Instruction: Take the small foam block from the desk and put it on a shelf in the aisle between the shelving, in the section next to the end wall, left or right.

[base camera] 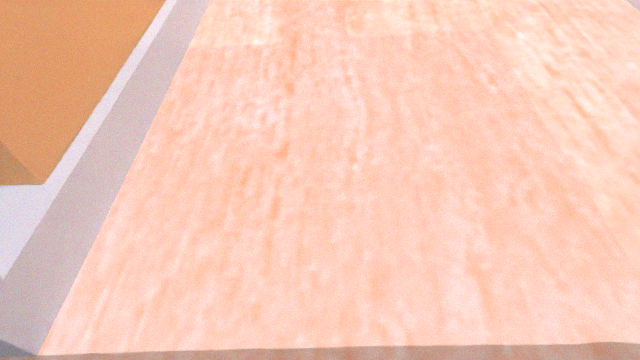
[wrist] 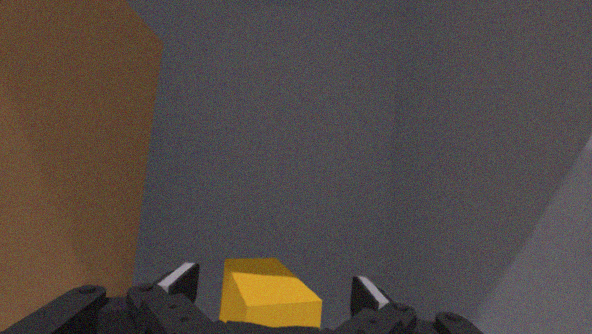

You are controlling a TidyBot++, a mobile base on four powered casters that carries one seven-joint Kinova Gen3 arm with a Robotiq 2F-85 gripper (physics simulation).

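Places are measured from the arm's base along level axes (x ahead, y left, z up), in centimetres.
Pixels of known places: gripper, fingertip midpoint: (wrist: 275, 287).
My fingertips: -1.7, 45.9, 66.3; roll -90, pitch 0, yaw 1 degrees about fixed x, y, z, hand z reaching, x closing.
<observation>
For each thing: its top centre in the pictures, then the offset to it from my fingertips, as dx, dy, dz. "spot": a spot on its surface instead. Level surfaces: height alone.
- small foam block, middle of its top: (wrist: 265, 276) -0.9, +4.4, -0.9
- large orange-brown box, surface spot: (wrist: 75, 130) spot: -15.1, +3.4, +8.2
- pinkish wood floor, its level: dz -105.9
The small foam block (wrist: 280, 292), yellow with slanted faces, shows at the bottom of the wrist view, between the fingers with a gap on each side. Its lower part is hidden behind the gripper's dark parts. My gripper (wrist: 275, 287) is open, one fingertip left of the block and one right of it, neither touching it. A dark grey surface (wrist: 300, 150) shows beyond the block; whether the block rests on it cannot be told. The block and the gripper do not show in the base camera view.
A large orange-brown box (wrist: 75, 130) stands at the left in the wrist view. A lighter grey surface (wrist: 555, 260) slants along the right. In the base camera view, an orange surface (base camera: 65, 75) and a grey shelf edge (base camera: 125, 110) run along the left of the pinkish wood floor (base camera: 375, 175).
</observation>
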